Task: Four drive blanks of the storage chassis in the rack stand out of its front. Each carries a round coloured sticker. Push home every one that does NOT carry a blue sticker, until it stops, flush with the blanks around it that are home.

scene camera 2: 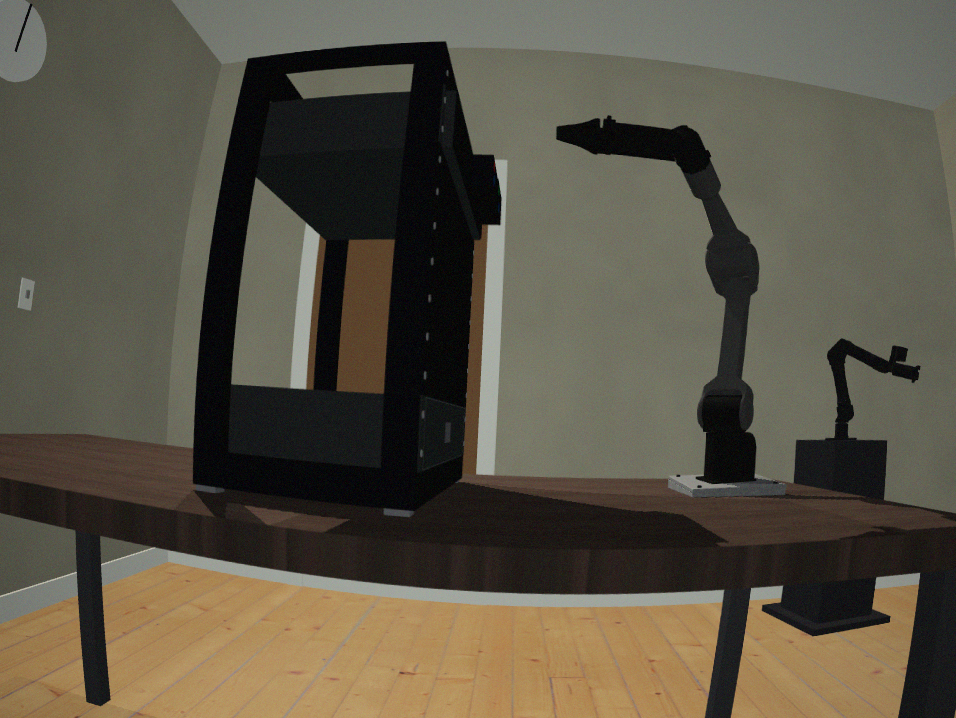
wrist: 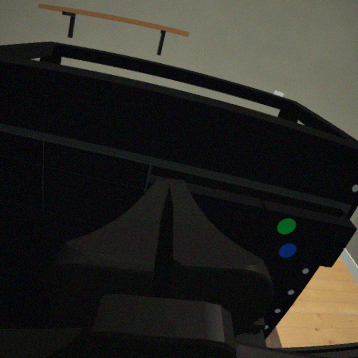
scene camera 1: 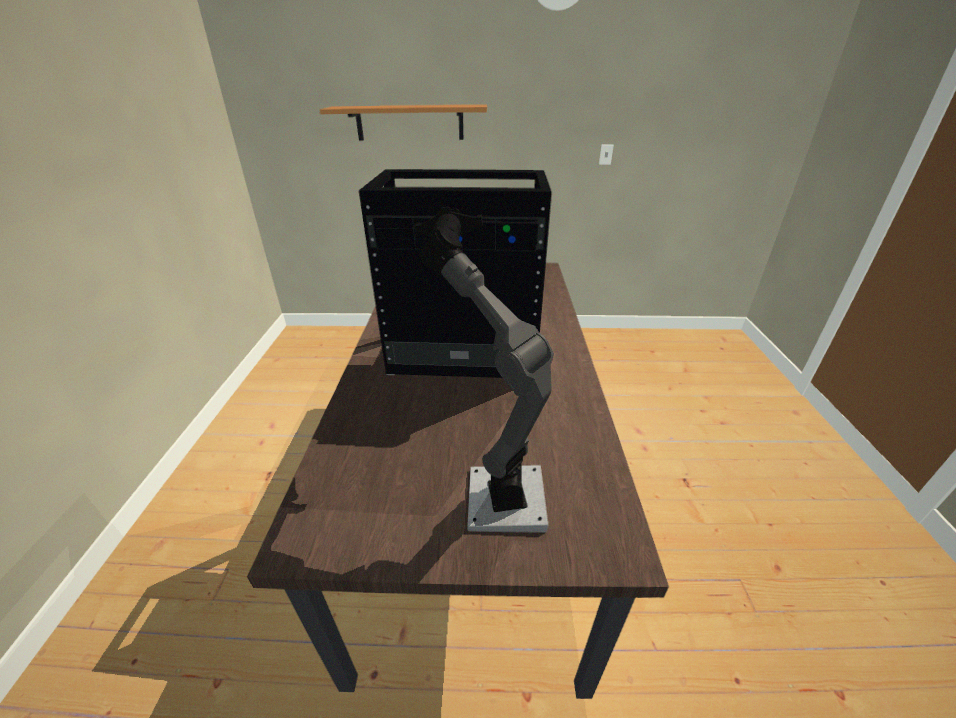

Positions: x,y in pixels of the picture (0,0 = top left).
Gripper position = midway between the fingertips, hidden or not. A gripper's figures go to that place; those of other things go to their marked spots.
Scene:
My gripper (scene camera 2: 556,133): 1.10 m from the lens. A black rack (scene camera 2: 399,165): 0.91 m from the lens.

